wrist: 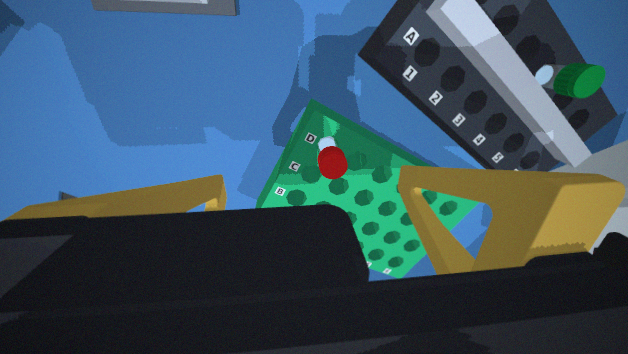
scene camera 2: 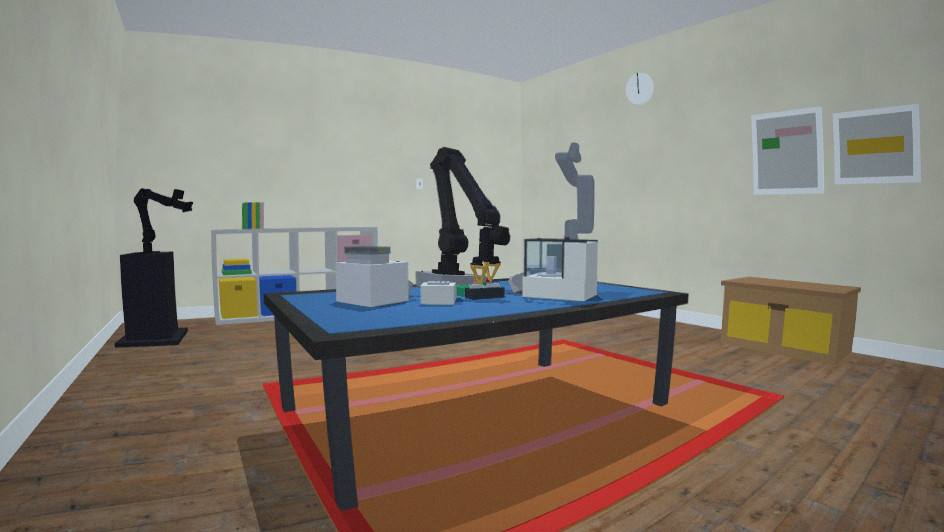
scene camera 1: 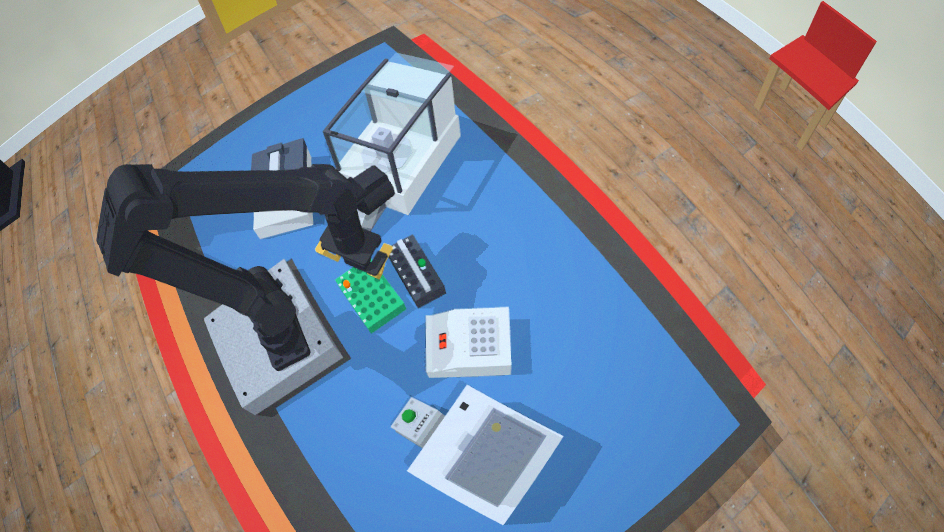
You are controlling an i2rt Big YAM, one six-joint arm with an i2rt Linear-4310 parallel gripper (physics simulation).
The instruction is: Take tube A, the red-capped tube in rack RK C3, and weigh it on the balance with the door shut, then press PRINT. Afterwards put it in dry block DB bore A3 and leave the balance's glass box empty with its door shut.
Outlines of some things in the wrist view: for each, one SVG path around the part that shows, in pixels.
My gripper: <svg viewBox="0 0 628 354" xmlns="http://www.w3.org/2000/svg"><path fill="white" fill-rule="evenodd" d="M625 186L621 182L601 174L402 165L398 180L398 191L437 275L369 281L368 264L350 217L342 208L330 204L225 210L227 194L222 174L29 205L0 222L0 354L628 354L628 237L618 232L610 232L605 236L593 255L589 252L622 202L625 195ZM206 202L204 211L187 212ZM421 189L489 205L493 216L476 259L442 224L423 197Z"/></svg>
A tube A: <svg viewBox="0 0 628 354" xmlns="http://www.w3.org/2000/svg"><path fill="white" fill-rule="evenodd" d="M321 138L318 142L319 155L317 160L319 170L325 178L338 179L347 171L346 157L343 151L338 148L333 137Z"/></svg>
